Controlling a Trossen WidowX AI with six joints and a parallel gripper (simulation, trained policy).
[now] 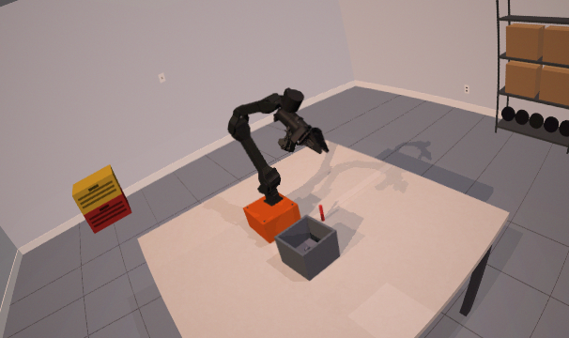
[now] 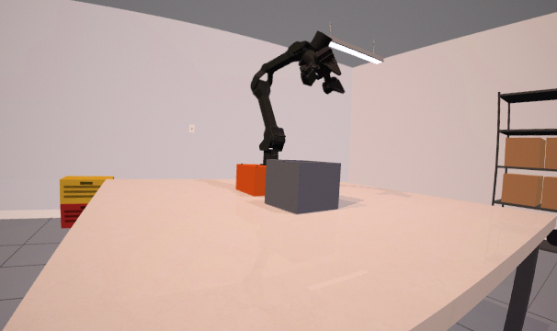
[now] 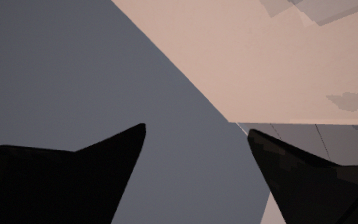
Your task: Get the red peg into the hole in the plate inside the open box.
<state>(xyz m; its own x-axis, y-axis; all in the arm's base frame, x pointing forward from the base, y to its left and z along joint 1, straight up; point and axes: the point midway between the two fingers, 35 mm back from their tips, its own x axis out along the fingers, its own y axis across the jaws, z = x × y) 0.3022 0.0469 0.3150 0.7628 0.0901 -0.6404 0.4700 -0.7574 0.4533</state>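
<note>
My gripper tip is now 15 cm past the red peg, 6 cm to the right of it and 36 cm above it. Also, from my gripper tip: plate (2 cm behind, 14 cm to the right, 35 cm below).
</note>
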